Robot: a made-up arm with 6 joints.
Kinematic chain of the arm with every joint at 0, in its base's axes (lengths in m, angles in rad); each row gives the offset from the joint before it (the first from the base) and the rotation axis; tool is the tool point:
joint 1: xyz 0 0 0.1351 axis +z
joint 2: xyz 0 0.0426 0 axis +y
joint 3: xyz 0 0 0.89 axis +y
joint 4: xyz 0 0 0.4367 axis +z
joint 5: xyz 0 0 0 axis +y
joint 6: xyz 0 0 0.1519 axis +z
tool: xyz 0 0 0
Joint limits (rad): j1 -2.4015..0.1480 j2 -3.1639..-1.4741 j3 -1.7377..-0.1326 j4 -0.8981..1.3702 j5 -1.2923..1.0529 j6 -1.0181..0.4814
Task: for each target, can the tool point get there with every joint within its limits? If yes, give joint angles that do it. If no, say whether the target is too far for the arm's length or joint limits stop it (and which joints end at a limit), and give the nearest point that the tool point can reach.
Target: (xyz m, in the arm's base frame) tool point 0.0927 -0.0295 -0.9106
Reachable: yes | joints -0.8030 -2.6282 -1.6137 0.7325 0.0360 -0.0092
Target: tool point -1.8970 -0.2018 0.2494
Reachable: no: too far | nearest point -1.4661 -0.1560 0.2168 | short by 0.435 m
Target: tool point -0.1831 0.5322 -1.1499
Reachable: yes | joints -1.1090 -2.4847 -0.7082 0.6048 0.3623 0.3607
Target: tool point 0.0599 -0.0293 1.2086
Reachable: no: joint limits stop it (at a limit: joint 1, joint 2, joint 3, joint 5) | nearest point 0.5526 0.4428 -0.2460 | short by 1.607 m
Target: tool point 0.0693 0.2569 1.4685
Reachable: no: joint limits stop it (at a limit: joint 2, joint 3, joint 5) | nearest point 0.3653 1.3543 0.3345 | short by 1.606 m
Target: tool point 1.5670 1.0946 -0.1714
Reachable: no: too far | nearest point 1.1320 0.9090 -0.0992 | short by 0.478 m
